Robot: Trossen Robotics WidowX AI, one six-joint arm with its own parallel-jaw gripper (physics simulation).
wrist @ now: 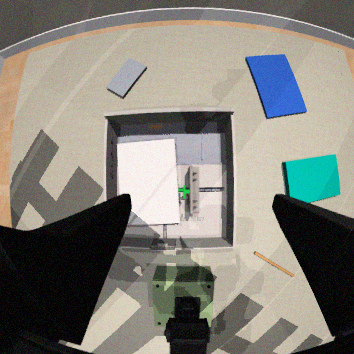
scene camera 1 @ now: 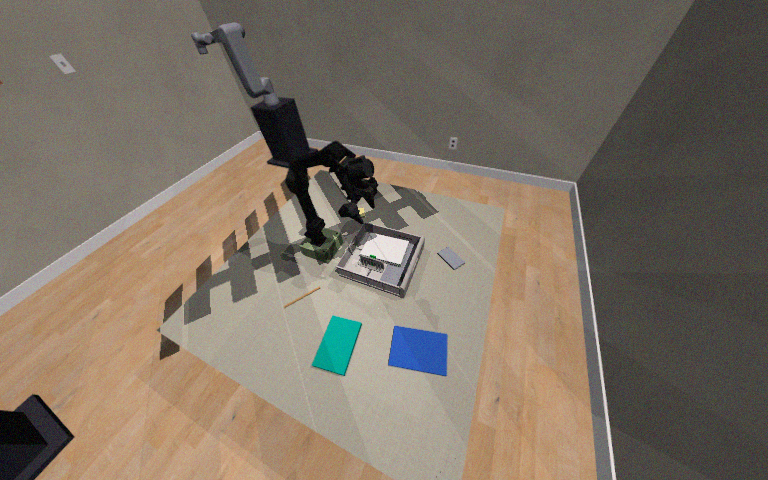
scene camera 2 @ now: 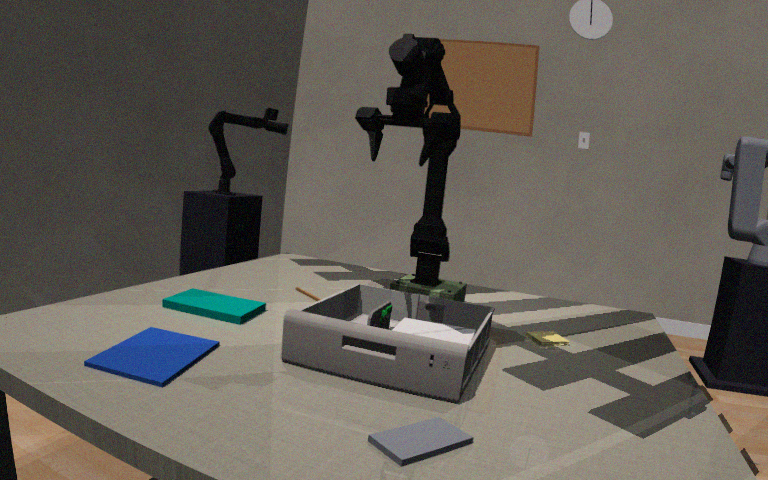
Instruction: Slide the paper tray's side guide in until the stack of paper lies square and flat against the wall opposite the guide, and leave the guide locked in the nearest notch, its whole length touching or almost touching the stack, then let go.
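Seen in the pictures: gripper, fingertip midpoint: (wrist: 203, 201) (scene camera 1: 368, 215) (scene camera 2: 396, 162); arm's base, origin of the base link: (wrist: 186, 306) (scene camera 1: 318, 240) (scene camera 2: 426, 282).
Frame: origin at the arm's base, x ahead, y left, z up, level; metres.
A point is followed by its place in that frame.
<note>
The grey paper tray (scene camera 1: 368, 281) @(x 0.331, y -0.103, z -0.034 m) (scene camera 2: 317, 345) @(x 0.501, y -0.036, z -0.030 m) (wrist: 228, 180) @(x 0.326, y -0.100, z -0.034 m) stands on the table. The white paper stack (scene camera 1: 386, 249) @(x 0.334, y 0.095, z -0.034 m) (scene camera 2: 433, 329) @(x 0.265, y 0.095, z -0.034 m) (wrist: 147, 182) @(x 0.320, y 0.102, z -0.034 m) lies in it, beside the left wall in the wrist view and turned slightly out of square; its near left corner is hidden there. The upright side guide (scene camera 1: 372, 264) @(x 0.303, y -0.005, z -0.046 m) (scene camera 2: 378, 316) @(x 0.320, y -0.001, z -0.014 m) (wrist: 194, 190) @(x 0.300, y -0.016, z -0.055 m), with a green part (wrist: 184, 191) @(x 0.302, y 0.010, z 0.004 m) on its stack side, stands right of the stack, with a narrow gap between them. My gripper (scene camera 1: 366, 212) @(x 0.319, y 0.001, z 0.275 m) (scene camera 2: 398, 161) @(x 0.319, y 0.001, z 0.275 m) (wrist: 203, 201) @(x 0.319, y 0.001, z 0.275 m) is open and empty, high above the tray, its fingers pointing down.
A blue slab (scene camera 1: 417, 350) @(x 0.625, y -0.285, z -0.070 m) (scene camera 2: 151, 355) @(x 0.648, y -0.270, z -0.069 m) (wrist: 276, 86) @(x 0.613, y -0.274, z -0.069 m), a teal slab (scene camera 1: 337, 345) @(x 0.335, y -0.391, z -0.060 m) (scene camera 2: 214, 305) @(x 0.357, y -0.361, z -0.059 m) (wrist: 312, 177) @(x 0.334, y -0.371, z -0.059 m), a grey slab (scene camera 1: 450, 258) @(x 0.638, y 0.179, z -0.067 m) (scene camera 2: 420, 440) @(x 0.651, y 0.189, z -0.067 m) (wrist: 127, 78) @(x 0.629, y 0.180, z -0.067 m) and a thin wooden stick (scene camera 1: 301, 297) @(x 0.069, y -0.274, z -0.071 m) (wrist: 274, 264) @(x 0.072, y -0.265, z -0.071 m) lie around the tray. Yellow notes (scene camera 2: 547, 339) @(x 0.075, y 0.318, z -0.067 m) lie beside it.
</note>
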